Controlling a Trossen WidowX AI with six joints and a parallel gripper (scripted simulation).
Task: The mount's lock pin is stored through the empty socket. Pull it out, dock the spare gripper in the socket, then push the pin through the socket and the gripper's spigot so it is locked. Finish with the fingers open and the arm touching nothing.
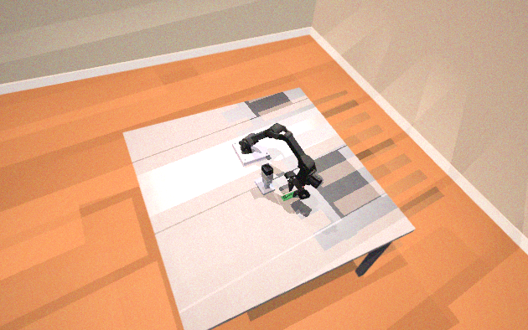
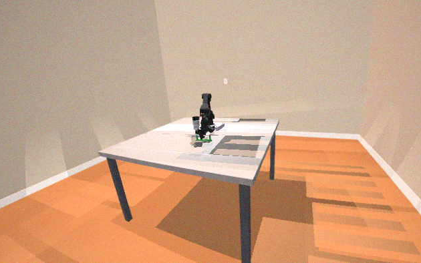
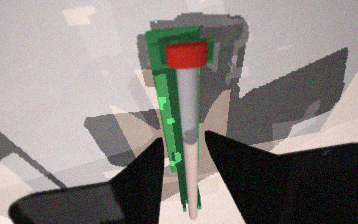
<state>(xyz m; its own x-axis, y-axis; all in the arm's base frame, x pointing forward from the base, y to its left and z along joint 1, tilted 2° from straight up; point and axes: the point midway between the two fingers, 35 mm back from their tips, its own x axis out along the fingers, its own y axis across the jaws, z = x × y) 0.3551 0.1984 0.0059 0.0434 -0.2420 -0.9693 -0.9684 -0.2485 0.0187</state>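
Right now the green pin holder is 1 cm to the left of my gripper tip and 1 cm above it. The rest, counted from my gripper tip: mount: 13 cm to the right, 9 cm behind, 4 cm above; then spare gripper: 13 cm to the right, 11 cm above, 9 cm behind.
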